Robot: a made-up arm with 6 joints.
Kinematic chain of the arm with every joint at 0, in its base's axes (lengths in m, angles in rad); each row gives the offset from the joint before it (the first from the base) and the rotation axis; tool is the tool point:
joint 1: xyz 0 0 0.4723 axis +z
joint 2: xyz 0 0 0 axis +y
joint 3: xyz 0 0 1.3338 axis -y
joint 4: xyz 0 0 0 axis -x
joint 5: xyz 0.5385 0 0 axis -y
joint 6: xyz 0 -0.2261 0 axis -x
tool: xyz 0 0 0
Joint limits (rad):
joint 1: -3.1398..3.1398
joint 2: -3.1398..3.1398
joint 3: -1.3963..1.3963
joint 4: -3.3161..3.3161
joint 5: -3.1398..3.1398
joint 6: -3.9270..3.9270
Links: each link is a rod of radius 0.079 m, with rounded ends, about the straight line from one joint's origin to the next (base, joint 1, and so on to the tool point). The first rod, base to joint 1, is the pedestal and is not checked.
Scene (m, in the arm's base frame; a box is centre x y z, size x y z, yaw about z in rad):
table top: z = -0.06
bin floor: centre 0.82 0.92 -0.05 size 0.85 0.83 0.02 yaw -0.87
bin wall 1: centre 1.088 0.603 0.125 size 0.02 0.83 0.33 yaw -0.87
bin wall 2: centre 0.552 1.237 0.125 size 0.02 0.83 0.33 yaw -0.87
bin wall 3: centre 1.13 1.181 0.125 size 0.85 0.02 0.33 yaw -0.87
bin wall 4: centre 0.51 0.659 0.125 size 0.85 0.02 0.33 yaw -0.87
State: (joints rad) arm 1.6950 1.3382 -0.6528 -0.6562 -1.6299 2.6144
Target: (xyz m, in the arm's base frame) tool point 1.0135 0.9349 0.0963
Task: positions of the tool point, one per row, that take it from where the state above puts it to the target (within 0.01 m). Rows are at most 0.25 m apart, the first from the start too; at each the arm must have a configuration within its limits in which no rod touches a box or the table.
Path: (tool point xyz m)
1: 0.1627 0.9893 0.4474
2: 0.2701 0.9910 0.5592
3: 0.3767 0.9701 0.6797
4: 0.4771 0.9253 0.8081
5: 0.6232 0.9806 0.6522
6: 0.7667 1.0003 0.4793
7: 0.8995 0.9844 0.2926
8: 1.0135 0.9349 0.0963

